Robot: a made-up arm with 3 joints. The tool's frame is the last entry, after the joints.
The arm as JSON. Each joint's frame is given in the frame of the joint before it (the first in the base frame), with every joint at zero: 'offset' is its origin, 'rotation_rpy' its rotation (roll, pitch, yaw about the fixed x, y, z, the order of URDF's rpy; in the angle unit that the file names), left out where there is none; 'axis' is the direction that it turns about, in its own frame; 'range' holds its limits. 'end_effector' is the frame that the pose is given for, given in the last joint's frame.
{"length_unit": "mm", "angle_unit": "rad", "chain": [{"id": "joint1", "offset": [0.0, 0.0, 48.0], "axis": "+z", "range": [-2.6, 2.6]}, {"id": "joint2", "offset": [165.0, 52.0, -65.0], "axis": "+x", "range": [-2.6, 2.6]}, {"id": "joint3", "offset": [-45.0, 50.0, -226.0], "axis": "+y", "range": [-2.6, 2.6]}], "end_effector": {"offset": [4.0, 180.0, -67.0]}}
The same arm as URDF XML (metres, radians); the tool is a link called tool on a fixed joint. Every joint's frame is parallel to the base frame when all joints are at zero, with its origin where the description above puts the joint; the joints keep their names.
<robot name="arm">
  <joint name="joint1" type="revolute">
    <parent link="base"/>
    <child link="link1"/>
    <origin xyz="0.0000 0.0000 0.0480" rpy="0.0000 0.0000 0.0000"/>
    <axis xyz="0 0 1"/>
    <limit lower="-2.6000" upper="2.6000"/>
  </joint>
  <joint name="joint2" type="revolute">
    <parent link="link1"/>
    <child link="link2"/>
    <origin xyz="0.1650 0.0520 -0.0650" rpy="0.0000 0.0000 0.0000"/>
    <axis xyz="1 0 0"/>
    <limit lower="-2.6000" upper="2.6000"/>
  </joint>
  <joint name="joint3" type="revolute">
    <parent link="link2"/>
    <child link="link3"/>
    <origin xyz="-0.0450 0.0500 -0.2260" rpy="0.0000 0.0000 0.0000"/>
    <axis xyz="0 1 0"/>
    <limit lower="-2.6000" upper="2.6000"/>
  </joint>
  <joint name="tool_fixed" type="fixed">
    <parent link="link3"/>
    <child link="tool"/>
    <origin xyz="0.0040 0.1800 -0.0670" rpy="0.0000 0.0000 0.0000"/>
  </joint>
  <link name="base"/>
  <link name="link1"/>
  <link name="link2"/>
  <link name="link3"/>
  <link name="tool"/>
</robot>

